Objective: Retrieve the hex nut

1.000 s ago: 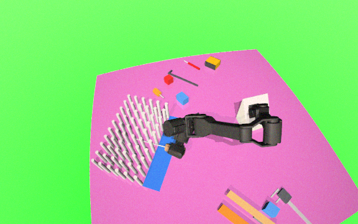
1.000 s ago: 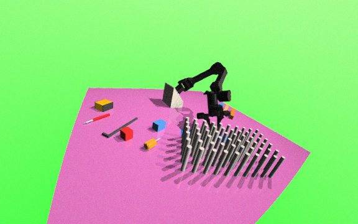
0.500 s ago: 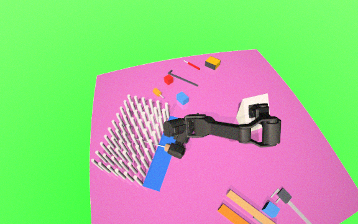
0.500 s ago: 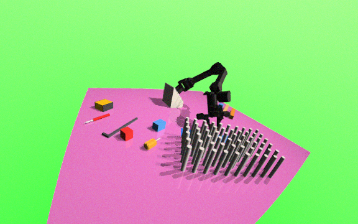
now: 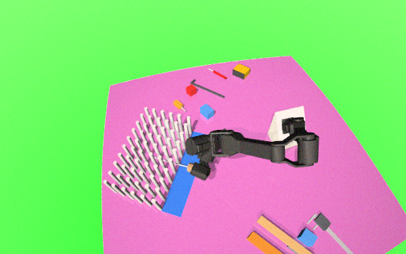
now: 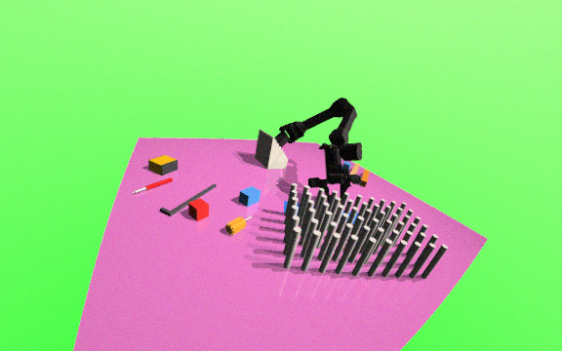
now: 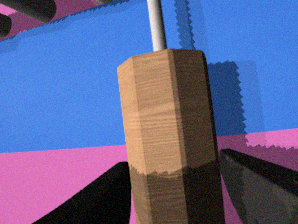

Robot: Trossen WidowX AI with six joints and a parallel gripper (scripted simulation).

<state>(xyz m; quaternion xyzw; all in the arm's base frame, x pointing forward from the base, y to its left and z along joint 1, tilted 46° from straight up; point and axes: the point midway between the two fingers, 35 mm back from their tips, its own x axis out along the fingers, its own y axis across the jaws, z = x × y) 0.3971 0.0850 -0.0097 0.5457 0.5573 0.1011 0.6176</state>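
Now: gripper tip 50 mm short of the blue taped strip, 20 mm to the left of it and 20 mm above it. Also, from my gripper tip: red cube: 460 mm to the right, 60 mm behind; wooden-handled tool: 90 mm ahead, 50 mm to the right; orange-handled tool: 370 mm to the right, 20 mm ahead.
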